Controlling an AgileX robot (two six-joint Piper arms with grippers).
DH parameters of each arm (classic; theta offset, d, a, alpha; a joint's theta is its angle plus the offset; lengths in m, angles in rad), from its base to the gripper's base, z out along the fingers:
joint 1: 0 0.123 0 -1.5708
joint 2: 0.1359 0 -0.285 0
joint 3: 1.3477 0 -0.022 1.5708
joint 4: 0 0.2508 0 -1.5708
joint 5: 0 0 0.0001 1.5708
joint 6: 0 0.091 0 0
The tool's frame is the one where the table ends.
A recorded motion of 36 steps. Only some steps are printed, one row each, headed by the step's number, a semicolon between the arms.
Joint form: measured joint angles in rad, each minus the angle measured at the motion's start. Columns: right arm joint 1, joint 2, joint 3, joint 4, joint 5, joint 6; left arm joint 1, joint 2, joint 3, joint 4, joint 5, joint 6.
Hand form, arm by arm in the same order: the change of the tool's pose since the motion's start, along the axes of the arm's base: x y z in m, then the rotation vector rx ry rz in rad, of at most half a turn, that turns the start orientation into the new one. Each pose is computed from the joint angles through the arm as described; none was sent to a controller.
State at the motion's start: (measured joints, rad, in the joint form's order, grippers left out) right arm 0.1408 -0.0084 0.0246 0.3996 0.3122 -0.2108; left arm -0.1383 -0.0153 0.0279 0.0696 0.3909 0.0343
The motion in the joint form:
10: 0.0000 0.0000 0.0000 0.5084 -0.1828 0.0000; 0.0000 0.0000 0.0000 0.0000 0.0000 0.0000
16: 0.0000 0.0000 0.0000 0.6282 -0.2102 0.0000; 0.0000 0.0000 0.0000 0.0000 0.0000 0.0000
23: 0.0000 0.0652 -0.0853 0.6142 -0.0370 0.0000; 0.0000 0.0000 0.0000 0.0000 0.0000 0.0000
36: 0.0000 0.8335 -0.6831 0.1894 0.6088 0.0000; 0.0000 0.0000 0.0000 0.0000 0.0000 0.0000
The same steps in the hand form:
10: 0.0025 -0.0012 0.0188 0.5292 -0.0731 -0.0761; 0.0000 0.0000 0.0000 0.0000 0.0000 0.0000
16: 0.0028 -0.0025 0.0212 0.6506 -0.0709 -0.0951; 0.0000 0.0000 0.0000 0.0000 0.0000 0.0000
23: 0.0009 0.0104 0.0379 0.6148 0.0386 0.0254; 0.0000 0.0000 0.0000 0.0000 0.0000 0.0000
36: 0.0795 0.0409 0.1149 0.0881 0.7050 0.2907; 0.0000 0.0000 0.0000 0.0000 0.0000 0.0000

